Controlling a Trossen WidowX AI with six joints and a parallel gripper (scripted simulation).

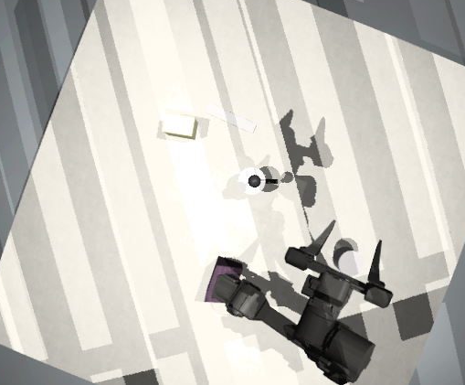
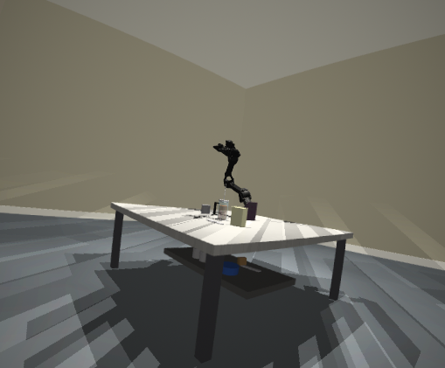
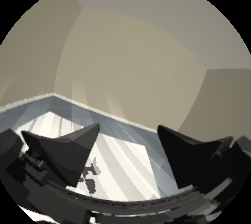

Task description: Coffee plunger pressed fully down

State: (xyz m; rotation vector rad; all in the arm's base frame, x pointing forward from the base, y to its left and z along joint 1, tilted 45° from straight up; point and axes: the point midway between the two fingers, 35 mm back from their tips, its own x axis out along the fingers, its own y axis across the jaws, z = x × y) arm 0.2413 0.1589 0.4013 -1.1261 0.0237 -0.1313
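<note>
Now: the coffee press 38 cm below my gripper tip, 17 cm to the left of it and 4 cm ahead of it.
</note>
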